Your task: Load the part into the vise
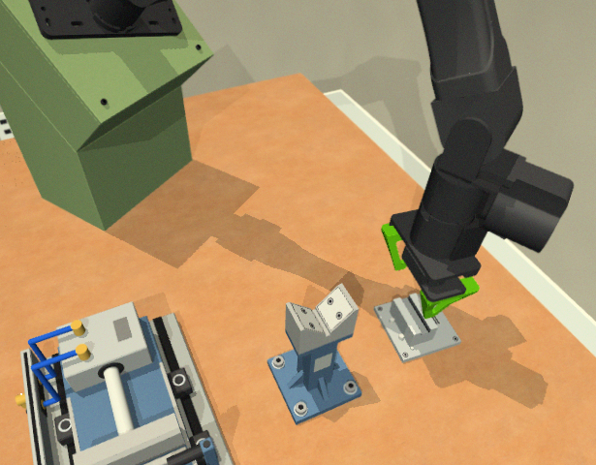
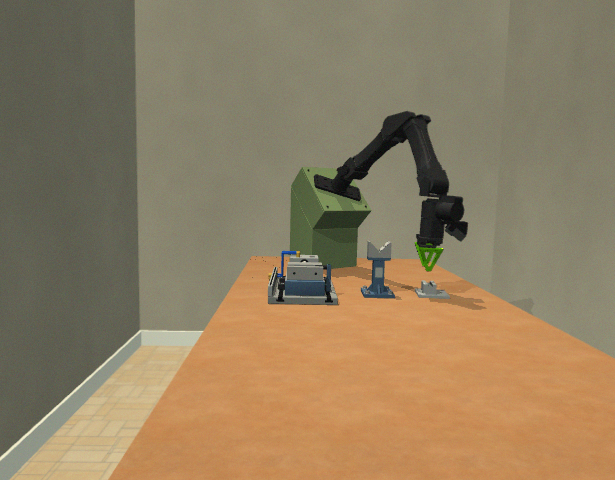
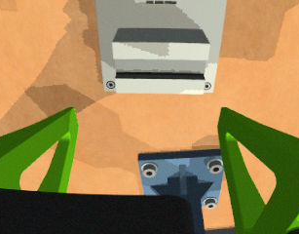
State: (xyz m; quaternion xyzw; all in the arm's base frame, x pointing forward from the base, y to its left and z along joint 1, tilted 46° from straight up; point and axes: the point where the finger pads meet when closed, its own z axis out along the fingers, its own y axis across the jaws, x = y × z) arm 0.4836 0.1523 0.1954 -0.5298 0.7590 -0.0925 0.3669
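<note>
Right now the grey part is 60 mm below my hand, 10 mm to the left of it and 10 mm ahead of it. Round my hand: infeed plate (80 mm below, 20 mm to the left, 10 mm ahead); then work stop (330 mm to the right, 50 mm ahead); then white cylinder rod (370 mm to the right, 40 mm behind, 10 mm below).
</note>
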